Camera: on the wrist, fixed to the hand. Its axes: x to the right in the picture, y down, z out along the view.
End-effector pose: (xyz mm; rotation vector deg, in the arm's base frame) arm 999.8 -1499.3 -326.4 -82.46 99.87 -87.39
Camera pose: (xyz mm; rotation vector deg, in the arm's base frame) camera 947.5 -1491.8 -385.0 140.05 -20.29 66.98
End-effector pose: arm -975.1 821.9 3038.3 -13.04 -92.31 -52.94
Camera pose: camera -908.2 853.6 3065.6 52.03 -102.21 -127.93
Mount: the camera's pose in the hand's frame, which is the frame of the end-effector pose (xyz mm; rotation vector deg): -4.6 73.6 -28.1 -11.74 -13.92 -86.12
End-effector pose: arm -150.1 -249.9 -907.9 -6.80 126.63 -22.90
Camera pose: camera -165.2 -172.6 -912.2 -105.91 87.33 -49.00
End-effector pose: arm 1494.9 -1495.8 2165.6 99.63 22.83 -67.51
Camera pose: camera 1559.0 -1506.6 2210.3 51.46 100.54 -124.83
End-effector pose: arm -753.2 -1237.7 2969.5 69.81 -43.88 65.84
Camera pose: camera -827.9 -1215.3 2981.6 74.43 0.92 -17.63
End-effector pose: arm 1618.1 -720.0 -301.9 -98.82 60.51 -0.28
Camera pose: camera 1555.1 -741.8 -344.1 -128.38 -34.11 -35.70
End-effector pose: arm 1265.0 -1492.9 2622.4 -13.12 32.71 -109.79
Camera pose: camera 1315.3 -1503.8 2562.6 61.09 -20.27 150.16
